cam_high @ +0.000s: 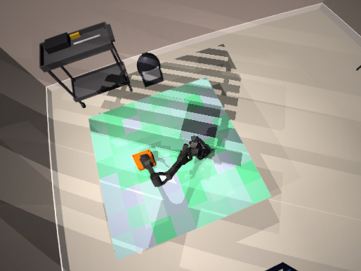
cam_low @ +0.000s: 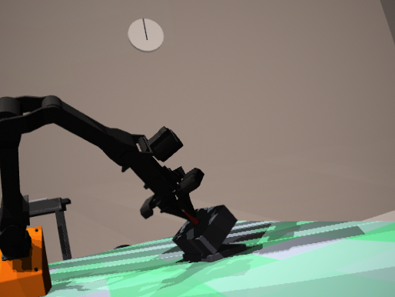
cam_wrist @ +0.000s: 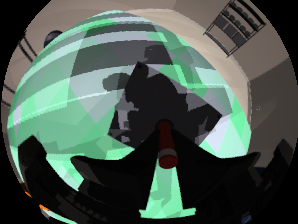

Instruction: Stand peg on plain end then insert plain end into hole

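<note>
Now: the red peg 10 mm behind my gripper tip and 10 mm above it. Round my gripper tip: sloped panel 40 mm below, 20 mm ahead, 10 mm to the left.
</note>
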